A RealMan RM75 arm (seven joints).
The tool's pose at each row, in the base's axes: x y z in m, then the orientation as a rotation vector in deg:
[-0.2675 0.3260 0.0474 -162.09 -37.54 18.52]
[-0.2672 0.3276 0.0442 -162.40 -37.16 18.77]
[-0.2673 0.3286 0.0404 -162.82 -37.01 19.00]
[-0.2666 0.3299 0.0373 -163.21 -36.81 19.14]
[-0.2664 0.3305 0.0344 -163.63 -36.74 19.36]
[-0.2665 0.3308 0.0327 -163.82 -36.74 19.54]
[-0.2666 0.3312 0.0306 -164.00 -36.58 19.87]
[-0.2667 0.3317 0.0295 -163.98 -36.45 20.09]
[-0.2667 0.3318 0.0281 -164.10 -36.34 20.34]
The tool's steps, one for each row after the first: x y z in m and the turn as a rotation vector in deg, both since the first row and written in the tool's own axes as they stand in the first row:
[0.0015 -0.0004 0.0032 -0.17 -0.16 0.34]
[0.0025 -0.0004 0.0070 -0.52 -0.35 0.56]
[0.0042 -0.0004 0.0100 -0.83 -0.47 0.79]
[0.0051 -0.0001 0.0128 -1.19 -0.67 0.96]
[0.0054 0.0000 0.0145 -1.36 -0.81 1.02]
[0.0059 0.0002 0.0166 -1.47 -1.04 1.19]
[0.0062 0.0000 0.0178 -1.41 -1.17 1.29]
[0.0065 0.0003 0.0191 -1.48 -1.34 1.41]

